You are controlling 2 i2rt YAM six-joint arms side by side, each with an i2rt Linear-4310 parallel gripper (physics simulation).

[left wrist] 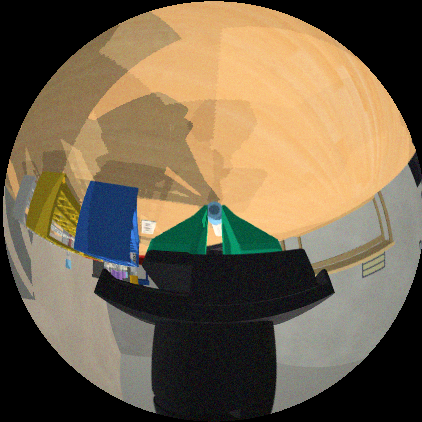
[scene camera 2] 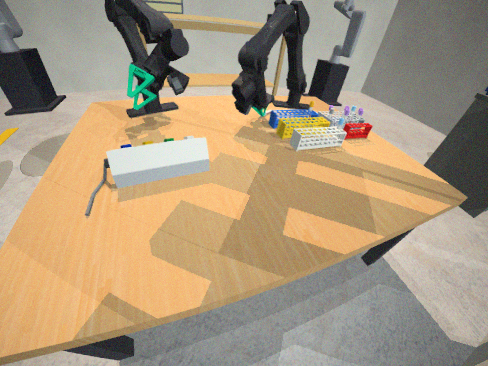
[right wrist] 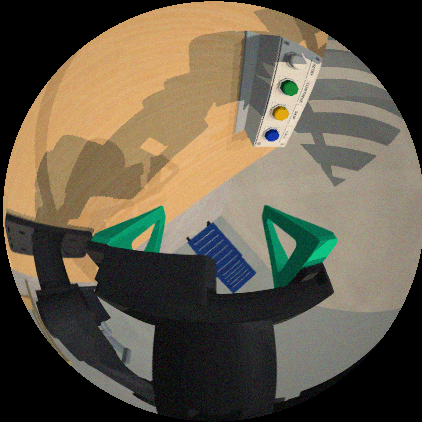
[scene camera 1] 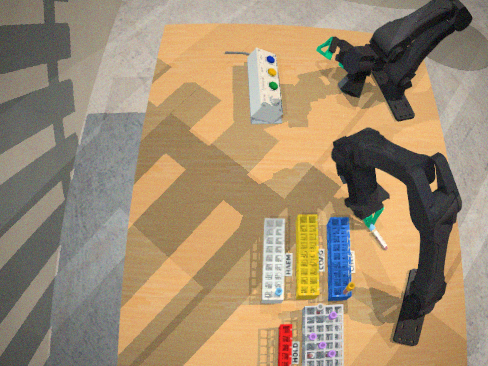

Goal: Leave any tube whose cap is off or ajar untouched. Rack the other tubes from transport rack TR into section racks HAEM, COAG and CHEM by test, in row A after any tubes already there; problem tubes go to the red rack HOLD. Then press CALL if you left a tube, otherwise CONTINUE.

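Places are measured from the left arm's base along level axes (x left, y down, z back), in metres.
Pixels of known places: left gripper, fingertip midpoint: (left wrist: 214, 210) (scene camera 2: 262, 115) (scene camera 1: 370, 225); right gripper, fingertip midpoint: (scene camera 2: 132, 103) (right wrist: 213, 210) (scene camera 1: 328, 56); left arm's base, link origin: (left wrist: 211, 248) (scene camera 2: 292, 106) (scene camera 1: 413, 307); right arm's base, link origin: (scene camera 2: 153, 110) (right wrist: 44, 239) (scene camera 1: 392, 94).
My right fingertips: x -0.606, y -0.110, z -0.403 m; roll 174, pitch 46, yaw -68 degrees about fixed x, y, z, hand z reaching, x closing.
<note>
Ahead of a thing's pixels: the offset from my right fingertips to its top centre. "pt": to the spot under its first point.
My left gripper (scene camera 1: 371, 225) (scene camera 2: 263, 114) (left wrist: 214, 210) is shut on a light-blue-capped tube @[dx +0.448, dy +0.093, dz +0.256 m] (scene camera 1: 380, 238) (left wrist: 215, 213) at its cap end, right of the blue CHEM rack @[dx +0.542, dy +0.053, dz +0.166 m] (scene camera 1: 340, 297) (scene camera 2: 273, 120) (left wrist: 107, 220); whether the tube touches the table is unclear. My right gripper (right wrist: 213, 210) is open and empty near the button box @[dx +0.115, dy +0.026, dz -0.156 m] (scene camera 1: 257, 85) (scene camera 2: 160, 162) (right wrist: 260, 100). CHEM holds an orange-capped tube @[dx +0.619, dy +0.015, dz +0.203 m] (scene camera 1: 350, 286). The white HAEM rack @[dx +0.592, dy +0.053, dz +0.014 m] (scene camera 2: 312, 144) holds a light-blue-capped tube @[dx +0.672, dy +0.015, dz +0.049 m] (scene camera 1: 278, 291). The yellow COAG rack @[pt dx +0.654, dy +0.073, dz +0.117 m] (scene camera 1: 307, 296) stands between them. Transport rack TR @[pt dx +0.770, dy +0.080, dz +0.148 m] (scene camera 1: 304, 345) holds several purple-capped tubes and a grey-topped tube @[dx +0.682, dy +0.015, dz +0.152 m] (scene camera 1: 320, 307).
The red HOLD rack @[dx +0.799, dy +0.053, dz +0.109 m] (scene camera 1: 285, 328) (scene camera 2: 357, 133) stands beside TR, cut off at the bottom edge of scene camera 1. The box carries a blue button @[dx +0.037, dy +0.035, dz -0.162 m] (scene camera 1: 270, 59) (right wrist: 271, 135), a yellow button @[dx +0.084, dy +0.035, dz -0.144 m] (scene camera 1: 272, 72) (right wrist: 280, 113), a green button @[dx +0.131, dy +0.035, dz -0.127 m] (scene camera 1: 273, 86) (right wrist: 289, 87) and a grey button @[dx +0.178, dy +0.035, dz -0.109 m] (right wrist: 295, 60).
</note>
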